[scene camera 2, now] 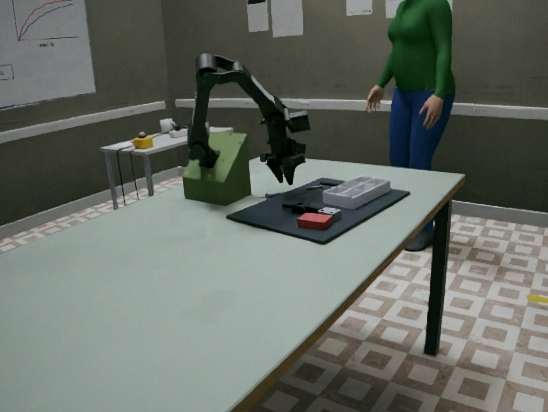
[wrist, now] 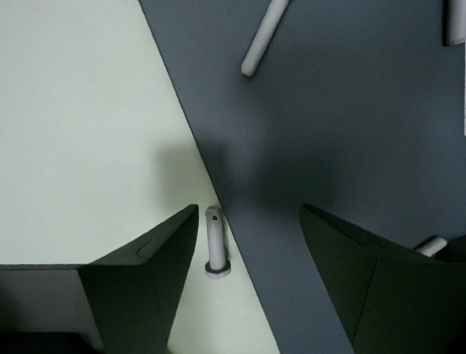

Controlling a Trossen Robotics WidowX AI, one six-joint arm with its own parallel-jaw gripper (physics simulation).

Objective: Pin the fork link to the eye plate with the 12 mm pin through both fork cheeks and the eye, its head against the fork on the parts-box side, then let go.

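Where they show: gripper, fingertip midpoint: (scene camera 2: 286, 184) (wrist: 249, 211); arm's base, link origin: (scene camera 2: 209, 158).
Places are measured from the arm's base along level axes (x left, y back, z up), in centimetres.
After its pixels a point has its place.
Note:
My gripper (scene camera 2: 285, 183) @[y -22.1, x 10.8, z -8.7 cm] (wrist: 249, 211) @[y -22.1, x 10.8, z -8.7 cm] is open and empty, pointing down above the mat's edge near the robot base. A grey headed pin (scene camera 2: 272, 195) @[y -19.2, x 7.3, z -11.8 cm] (wrist: 216, 240) @[y -19.1, x 8.4, z -11.5 cm] with a small cross hole lies on the table beside the mat. In the wrist view it shows below and between the fingers, nearer the left one, its head toward the bottom. A slimmer grey pin (wrist: 265, 37) @[y -26.6, x 18.5, z -11.1 cm] lies on the mat. The dark fork link (scene camera 2: 300, 206) @[y -37.2, x -3.2, z -9.5 cm] lies on the mat by a light grey block (scene camera 2: 330, 213) @[y -47.4, x -4.2, z -9.6 cm], probably the eye plate's. Which pin is 12 mm cannot be told by eye.
The grey parts box (scene camera 2: 342, 201) @[y -44.3, x 7.7, z -10.2 cm] stands on the dark mat (scene camera 2: 270, 220) @[y -32.5, x -10.9, z -11.9 cm] (wrist: 370, 140) @[y -31.2, x 10.5, z -11.9 cm]. A red block (scene camera 2: 315, 221) @[y -46.9, x -10.8, z -9.7 cm] sits at the mat's near side. Another pin's end (wrist: 432, 246) @[y -33.5, x 1.0, z -11.3 cm] shows beyond the right finger. The green robot base (scene camera 2: 225, 172) @[y -9.2, x -2.7, z -3.0 cm] stands left of the mat.

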